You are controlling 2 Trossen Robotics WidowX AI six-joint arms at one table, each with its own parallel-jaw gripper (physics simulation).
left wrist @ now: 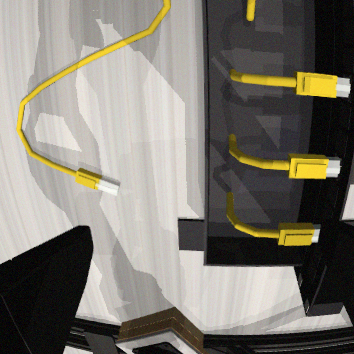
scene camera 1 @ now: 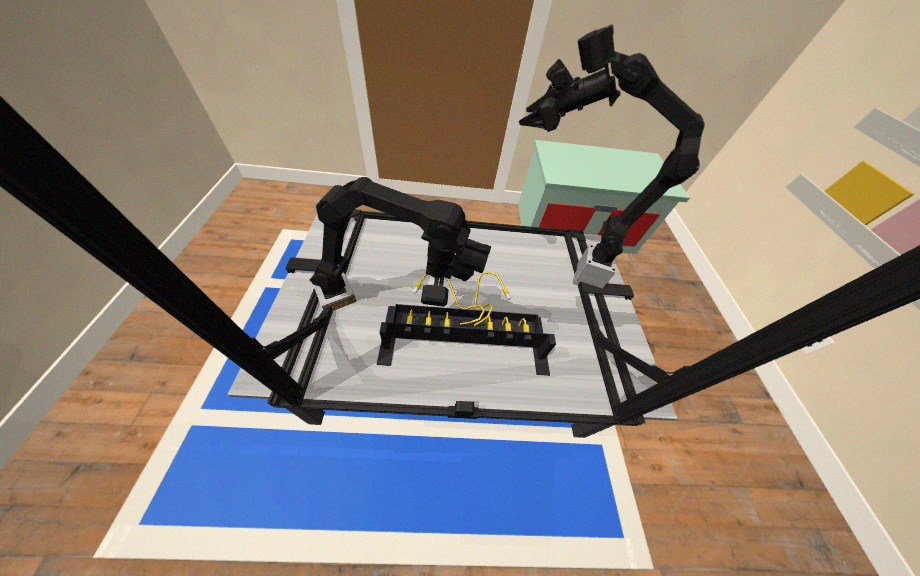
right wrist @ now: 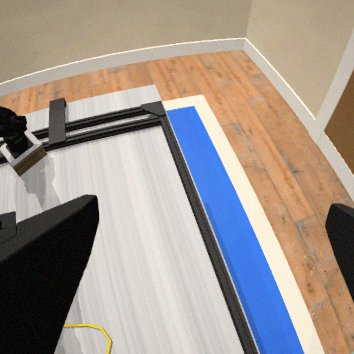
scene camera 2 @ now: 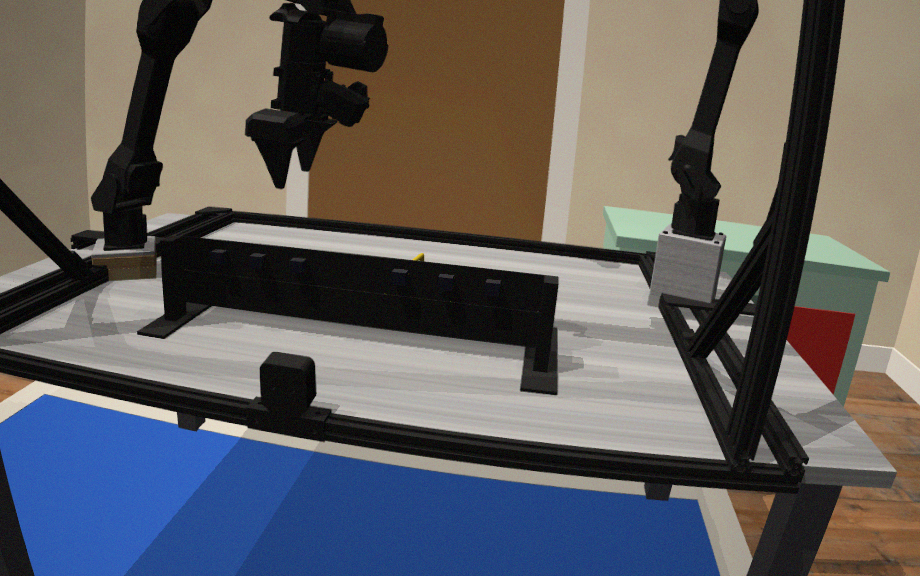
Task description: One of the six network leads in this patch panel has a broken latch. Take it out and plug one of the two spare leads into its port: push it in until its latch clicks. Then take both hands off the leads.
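Places are measured from the left arm's base along level axes (x ahead, y left, z up), in metres.
Pixels of known places: left gripper, fingertip midpoint: (left wrist: pixel 209 236) (scene camera 1: pixel 433 286) (scene camera 2: pixel 293 179); right gripper, fingertip midpoint: (scene camera 1: pixel 522 116) (right wrist: pixel 219 212); left arm's base, origin of the base link: (scene camera 1: pixel 333 288) (right wrist: pixel 19 145) (scene camera 2: pixel 124 244); right arm's base, origin of the base link: (scene camera 1: pixel 602 257) (scene camera 2: pixel 694 234).
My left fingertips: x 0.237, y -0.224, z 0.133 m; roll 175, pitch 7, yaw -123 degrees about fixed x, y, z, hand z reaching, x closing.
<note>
For each thing: its top centre in the pictures, then the offset to it from my left fingertips. "pt": a spot on its surface instead.
- black patch panel, middle of its top: (scene camera 2: pixel 355 249) (scene camera 1: pixel 469 321) 0.111 m right, 0.056 m ahead, 0.068 m down
- top, surface spot: (left wrist: pixel 316 85) pt 0.074 m right, 0.005 m ahead, 0.081 m down
- bottom, surface spot: (left wrist: pixel 296 235) pt 0.020 m right, 0.081 m back, 0.082 m down
- spare lead's plug, middle of its top: (left wrist: pixel 94 185) (scene camera 1: pixel 416 285) 0.135 m left, 0.011 m ahead, 0.164 m down
- spare's plug, surface spot: (scene camera 1: pixel 505 294) pt 0.033 m right, 0.270 m ahead, 0.171 m down
- small black block, surface spot: (scene camera 2: pixel 287 381) (scene camera 1: pixel 466 412) pt 0.302 m right, 0.063 m back, 0.138 m down
The black patch panel (scene camera 1: pixel 548 343) (scene camera 2: pixel 359 298) (left wrist: pixel 260 254) stands on the table. Its yellow leads sit in two groups of three; the left group's leads show in the left wrist view, at the top (left wrist: pixel 316 85), middle (left wrist: pixel 308 167) and bottom (left wrist: pixel 296 235). I cannot tell which latch is broken. One spare lead's plug (scene camera 1: pixel 417 285) (left wrist: pixel 95 182) lies behind the panel at the left, the other spare's plug (scene camera 1: pixel 505 294) at the right. My left gripper (scene camera 2: pixel 292 177) (left wrist: pixel 209 236) is open and empty, pointing down above the table. My right gripper (scene camera 1: pixel 530 121) (right wrist: pixel 219 212) is open and empty, high behind the table.
Yellow cables (scene camera 1: pixel 477 291) (right wrist: pixel 102 331) loop behind and over the panel's middle. A black frame (scene camera 1: pixel 380 407) (scene camera 2: pixel 475 441) borders the table, with a small black block (scene camera 1: pixel 464 408) (scene camera 2: pixel 287 381) at the front. A green cabinet (scene camera 1: pixel 597 166) (scene camera 2: pixel 841 261) stands beyond the table at the back right.
</note>
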